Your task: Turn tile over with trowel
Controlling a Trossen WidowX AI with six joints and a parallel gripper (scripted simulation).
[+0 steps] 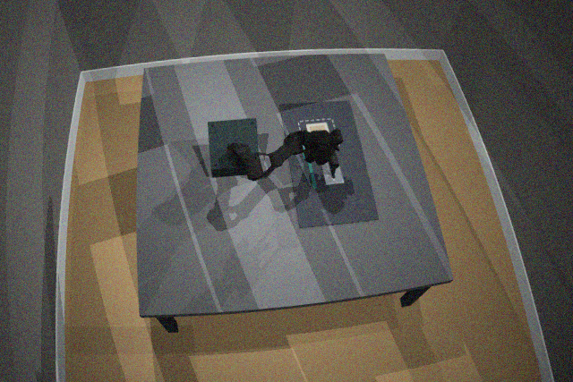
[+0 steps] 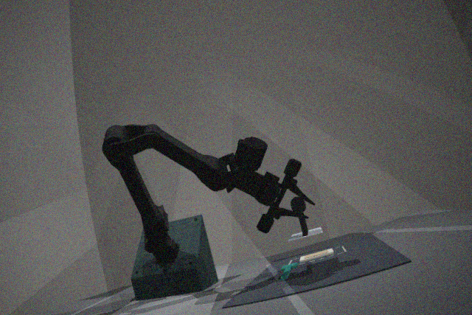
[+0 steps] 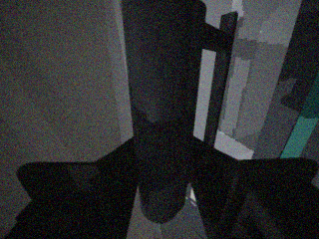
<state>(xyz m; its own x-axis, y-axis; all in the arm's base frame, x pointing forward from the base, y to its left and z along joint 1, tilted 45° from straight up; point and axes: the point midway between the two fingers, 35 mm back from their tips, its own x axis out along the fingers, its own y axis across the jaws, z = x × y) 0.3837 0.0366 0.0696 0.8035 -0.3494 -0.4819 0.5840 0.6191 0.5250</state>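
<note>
My gripper tip is now 150 mm above the dark mat, 50 mm to the right of it and 20 mm past it. From my gripper tip the other things lie so: teal T-shaped trowel 130 mm below, 100 mm behind, 30 mm to the left; tile 190 mm to the left, 130 mm below, 40 mm behind.
</note>
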